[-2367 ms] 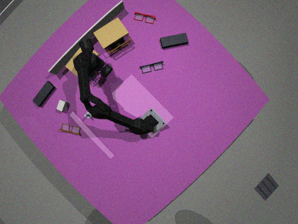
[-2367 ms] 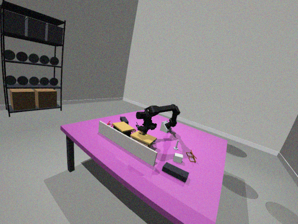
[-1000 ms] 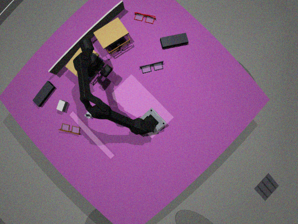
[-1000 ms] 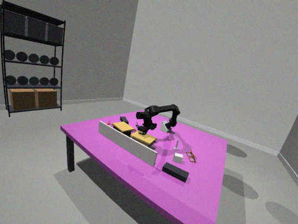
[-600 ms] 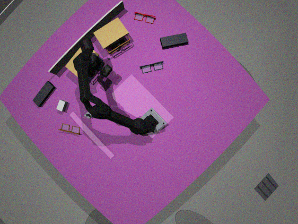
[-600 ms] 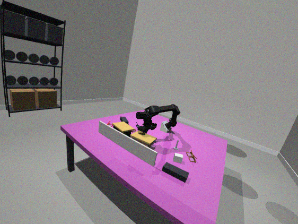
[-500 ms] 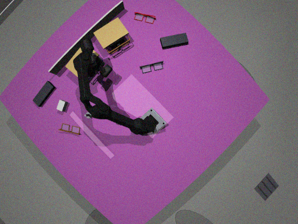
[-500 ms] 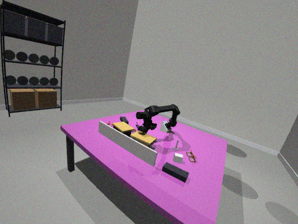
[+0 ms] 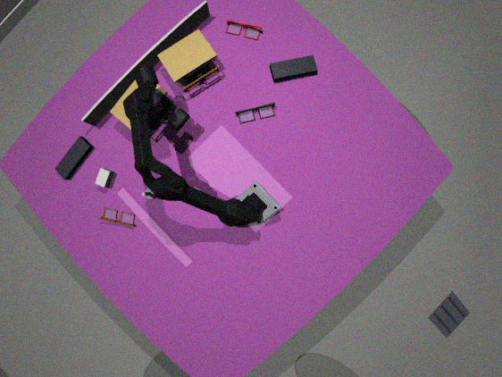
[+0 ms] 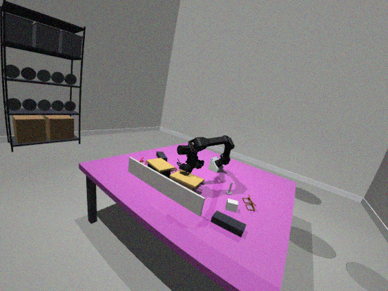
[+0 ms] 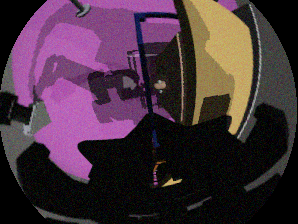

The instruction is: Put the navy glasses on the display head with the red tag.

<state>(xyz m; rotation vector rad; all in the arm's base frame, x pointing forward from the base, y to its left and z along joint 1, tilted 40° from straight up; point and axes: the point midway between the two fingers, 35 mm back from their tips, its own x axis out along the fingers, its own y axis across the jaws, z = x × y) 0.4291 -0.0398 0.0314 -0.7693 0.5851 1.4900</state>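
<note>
The tan display head lies 6 cm ahead of my gripper tip, 5 cm to the left of it and 1 cm below it. The rest, counted from my gripper tip: white cube: 1 cm ahead, 33 cm to the left, 4 cm below; then small grey stand: 15 cm behind, 25 cm to the left, 4 cm below; then white board: 20 cm ahead, 7 cm to the right, 1 cm below.
</note>
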